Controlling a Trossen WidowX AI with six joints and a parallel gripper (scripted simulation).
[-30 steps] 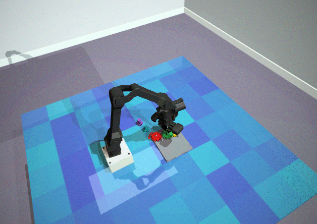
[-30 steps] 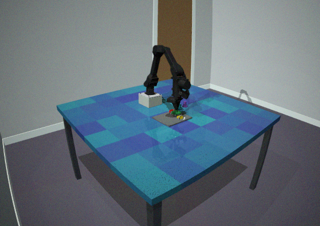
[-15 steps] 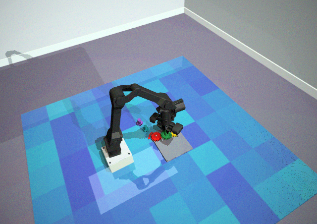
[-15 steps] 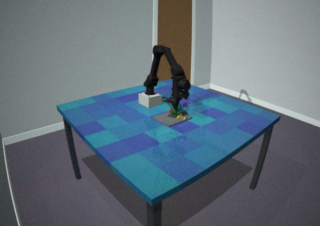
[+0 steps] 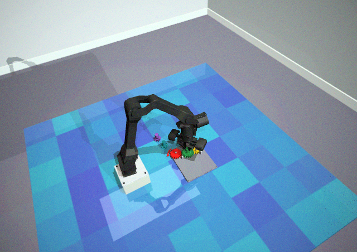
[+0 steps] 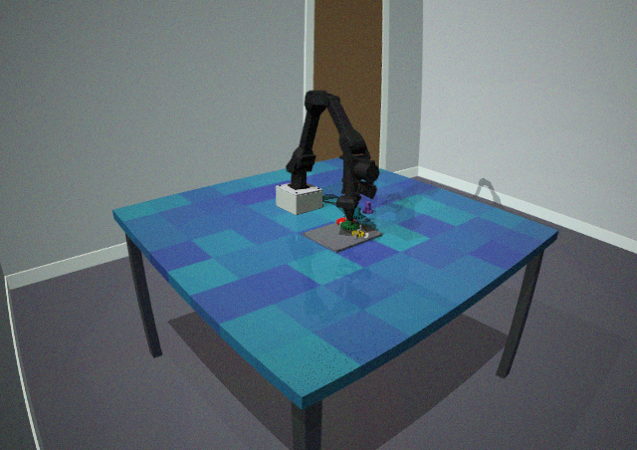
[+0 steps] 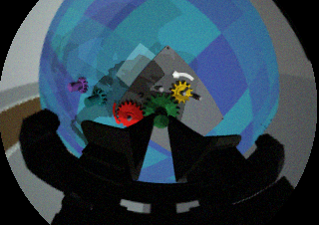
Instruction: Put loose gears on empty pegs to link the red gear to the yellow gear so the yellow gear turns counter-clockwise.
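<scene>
Now: gripper tip 10 mm above the green gear. Also, from my gripper tip: small teal gear: 100 mm to the left, 100 mm behind, 30 mm below; then yellow gear: 50 mm ahead, 30 mm below; then red gear: 60 mm behind, 30 mm below, 20 mm to the left.
</scene>
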